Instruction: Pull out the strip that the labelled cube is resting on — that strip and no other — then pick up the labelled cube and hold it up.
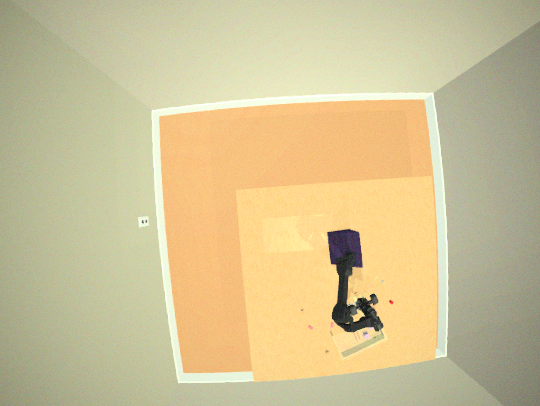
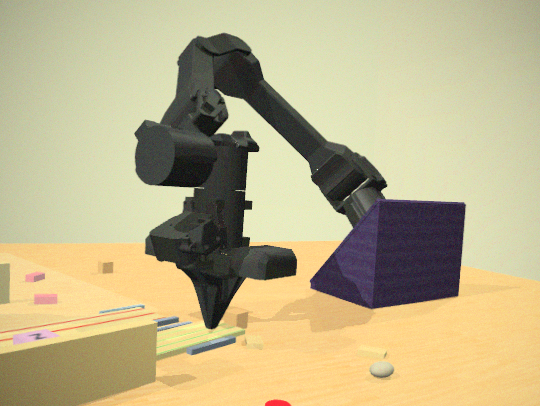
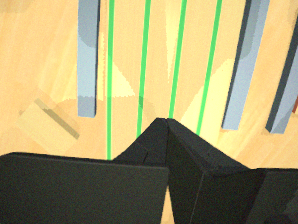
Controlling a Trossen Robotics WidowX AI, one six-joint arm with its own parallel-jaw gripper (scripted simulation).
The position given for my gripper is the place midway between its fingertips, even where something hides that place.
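Observation:
My gripper (image 2: 211,328) is visible; a further view shows the same gripper (image 3: 163,127).

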